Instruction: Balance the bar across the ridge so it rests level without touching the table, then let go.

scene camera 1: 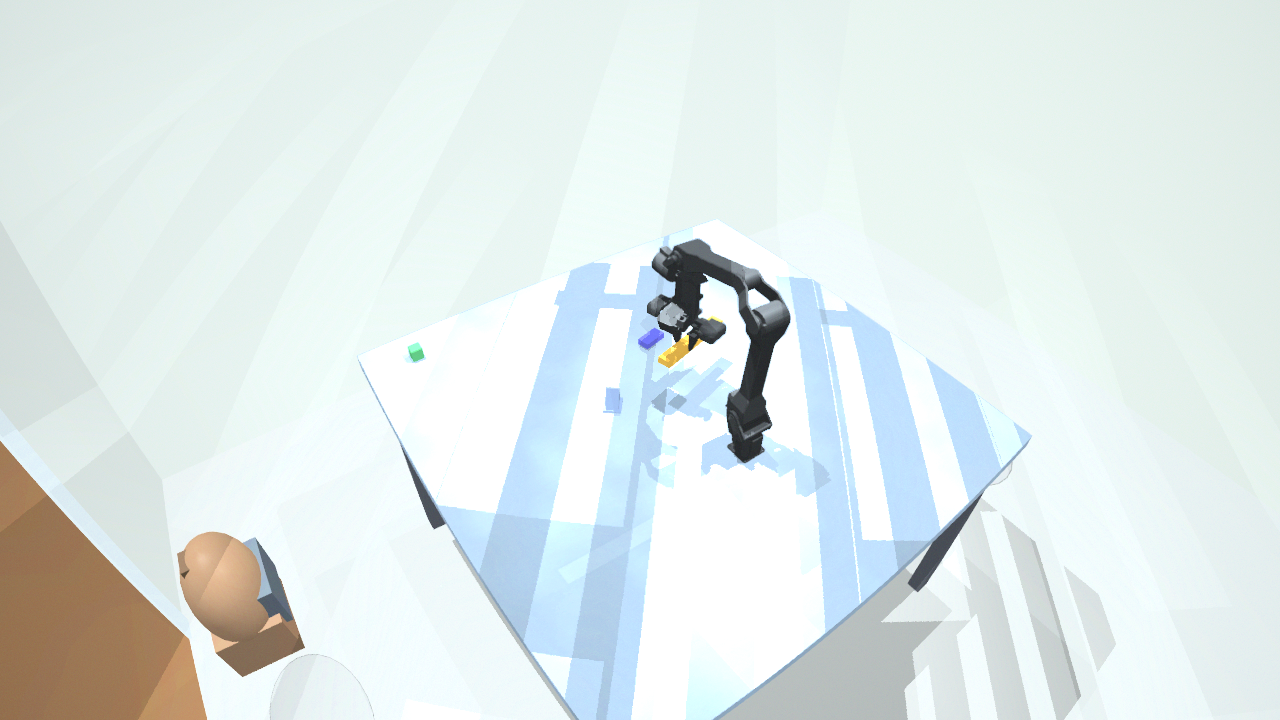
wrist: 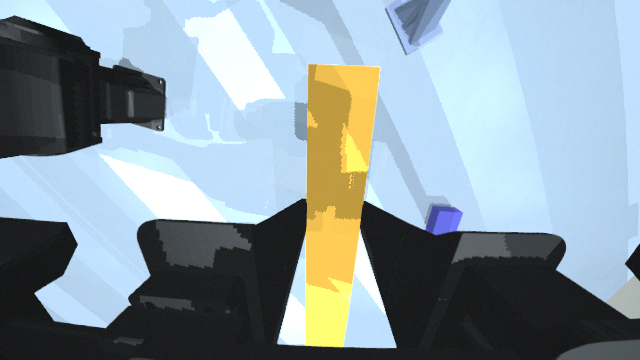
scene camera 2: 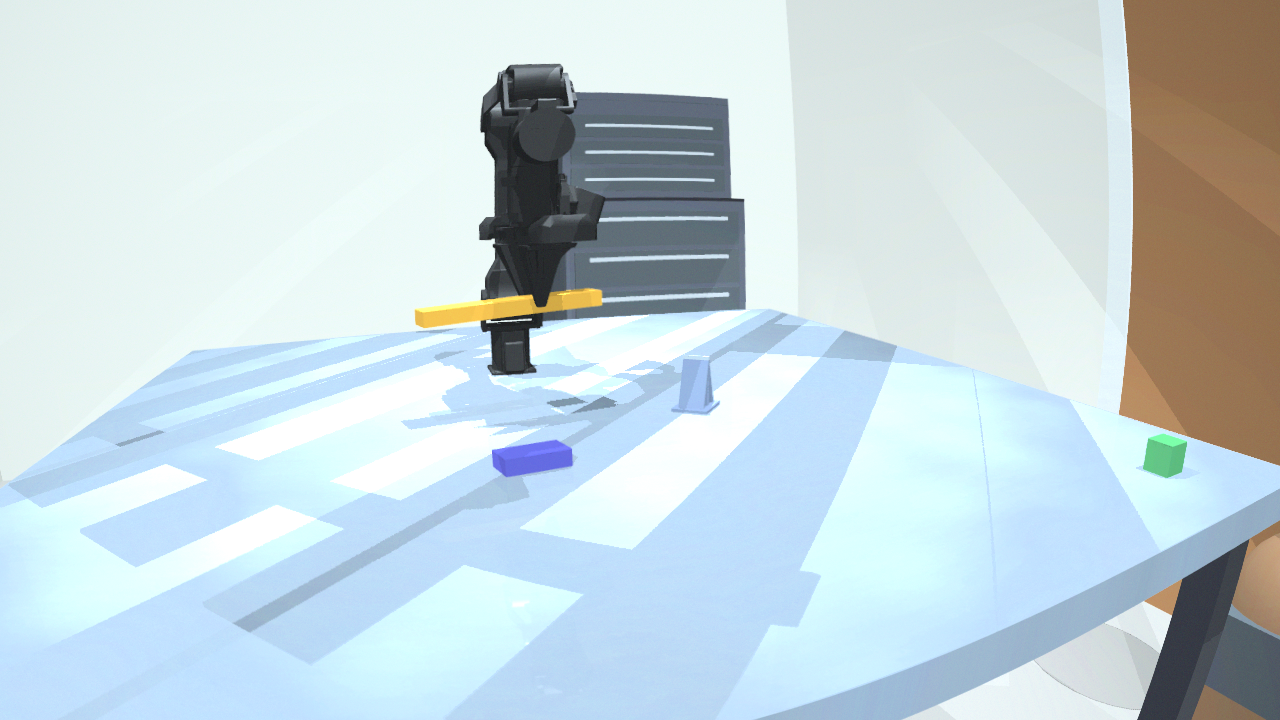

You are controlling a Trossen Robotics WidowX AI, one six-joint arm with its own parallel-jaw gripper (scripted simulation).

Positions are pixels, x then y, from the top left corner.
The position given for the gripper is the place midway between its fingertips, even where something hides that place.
The gripper (scene camera 2: 534, 305) carries a yellow bar (scene camera 2: 428, 317).
